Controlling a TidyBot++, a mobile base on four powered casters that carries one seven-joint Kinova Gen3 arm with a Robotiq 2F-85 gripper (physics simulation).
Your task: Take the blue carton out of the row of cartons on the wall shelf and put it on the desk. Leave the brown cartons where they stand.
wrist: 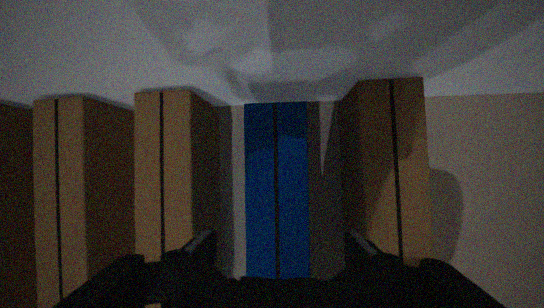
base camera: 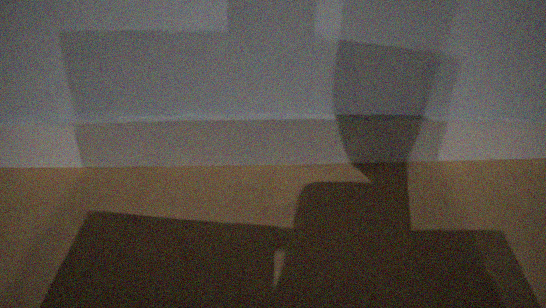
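Observation:
The blue carton stands upright near the middle of the wrist view, with a dark line down its front. There is a gap on each side between it and the neighbouring brown cartons. My gripper is open and empty. Its fingers are spread at the bottom of the wrist view, one to each side of the blue carton; whether they reach beside it in depth is unclear. The gripper hides the carton's lower end. The desk does not show in either view.
Further brown cartons stand to the left. A pale surface lies right of the row. In the dim, grainy base camera view, large shadows of the robot fall on the brown floor and grey wall.

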